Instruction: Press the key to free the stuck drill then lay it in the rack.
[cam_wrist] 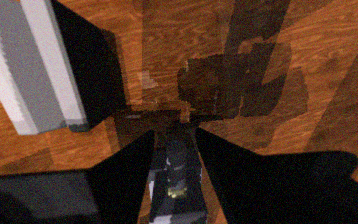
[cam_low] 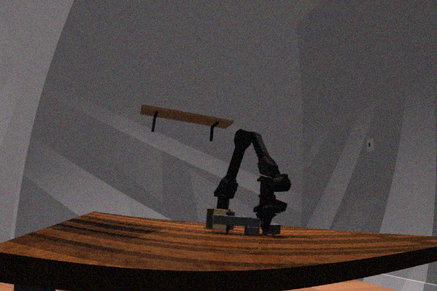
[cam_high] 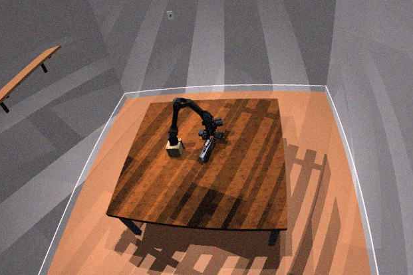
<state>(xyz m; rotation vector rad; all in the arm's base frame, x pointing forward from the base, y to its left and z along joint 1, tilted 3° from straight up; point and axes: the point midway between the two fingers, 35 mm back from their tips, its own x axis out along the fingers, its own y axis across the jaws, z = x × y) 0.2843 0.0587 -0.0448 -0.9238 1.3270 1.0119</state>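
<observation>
The drill is 2 cm behind my gripper tip, 5 cm to the right of it and 3 cm above it. Round my gripper tip: grey block 6 cm behind, 7 cm to the left.
</observation>
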